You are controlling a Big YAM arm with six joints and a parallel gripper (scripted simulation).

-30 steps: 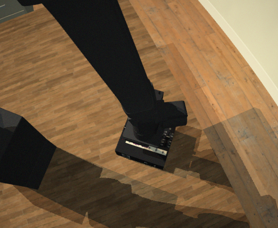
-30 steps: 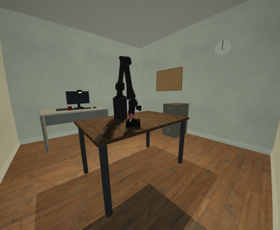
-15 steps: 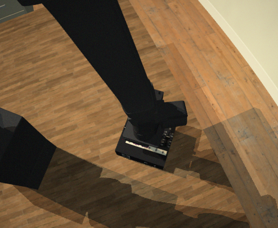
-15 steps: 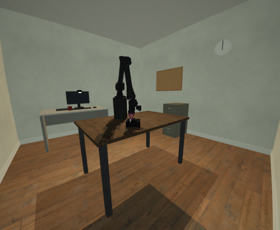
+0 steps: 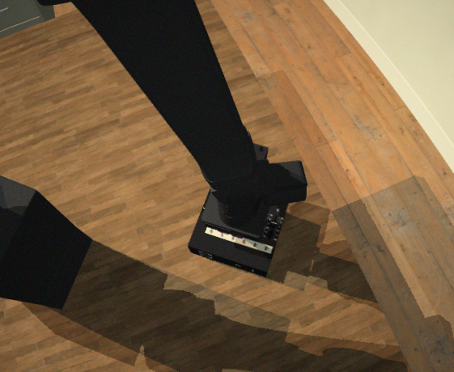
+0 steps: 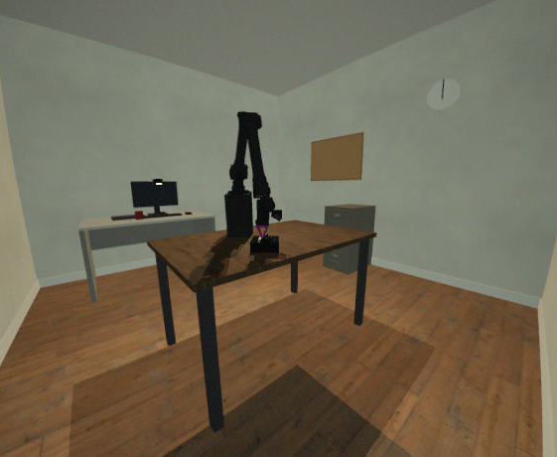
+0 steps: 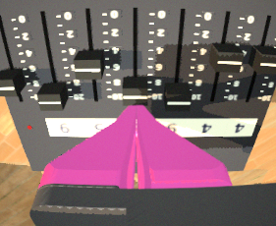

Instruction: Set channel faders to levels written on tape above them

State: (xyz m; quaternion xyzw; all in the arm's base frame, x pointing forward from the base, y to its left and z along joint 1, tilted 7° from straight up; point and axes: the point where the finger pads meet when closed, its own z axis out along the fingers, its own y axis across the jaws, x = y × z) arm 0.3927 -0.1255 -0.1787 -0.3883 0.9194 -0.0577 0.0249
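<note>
Now: the channel 4 fader 10 mm ahead of my hand, 10 mm to the left of it and 10 mm below it. From my hand the other things lie so: channel 6 fader: 20 mm behind, 40 mm to the left, 10 mm below; then channel 5 fader cap: 40 mm to the left, 10 mm below; then channel 3 fader cap: 20 mm ahead, 10 mm to the right, 10 mm below.
</note>
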